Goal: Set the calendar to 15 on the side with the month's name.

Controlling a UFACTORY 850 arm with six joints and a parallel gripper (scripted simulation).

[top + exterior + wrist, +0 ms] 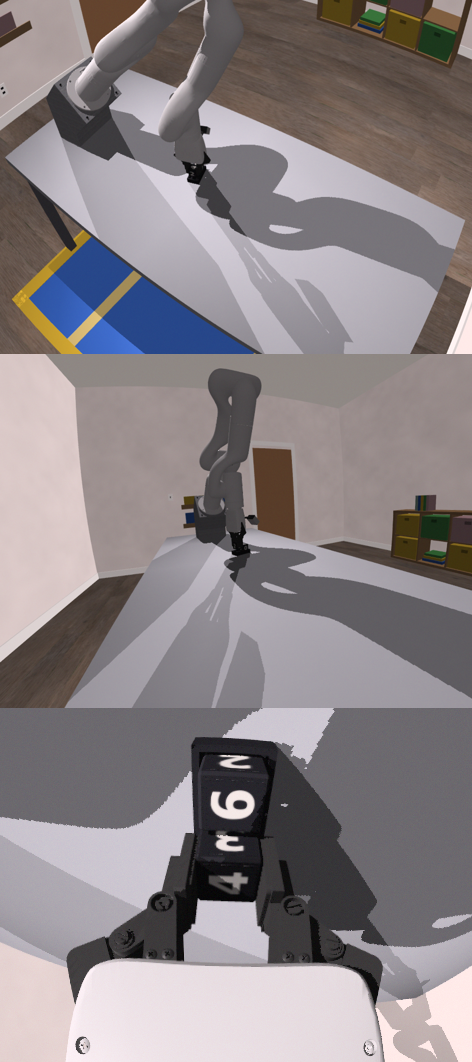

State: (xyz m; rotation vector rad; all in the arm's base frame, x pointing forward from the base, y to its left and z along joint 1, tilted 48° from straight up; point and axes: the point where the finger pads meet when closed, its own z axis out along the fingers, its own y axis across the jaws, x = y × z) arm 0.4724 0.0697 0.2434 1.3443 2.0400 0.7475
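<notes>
My hand is 10 mm past the black tray, 10 mm to the right of it and 50 mm above it. Round my hand: black number cube (10 mm below).
</notes>
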